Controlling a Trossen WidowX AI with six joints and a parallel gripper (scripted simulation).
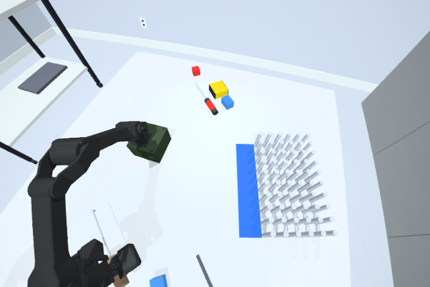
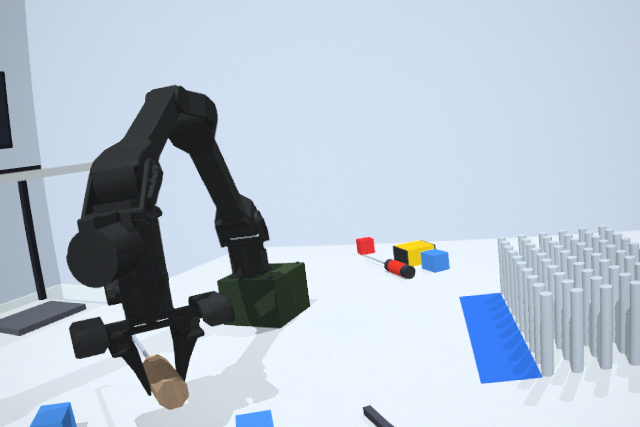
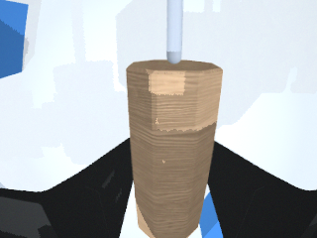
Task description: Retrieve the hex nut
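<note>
Right now my gripper tip is 80 mm past the wooden-handled tool, 70 mm to the right of it and 10 mm below it. Round my gripper tip: hex nut (490 mm ahead, 440 mm to the left, 60 mm below); blue taped strip (340 mm ahead, 370 mm to the left, 60 mm below); yellow block (120 mm ahead, 840 mm to the left, 40 mm below).
</note>
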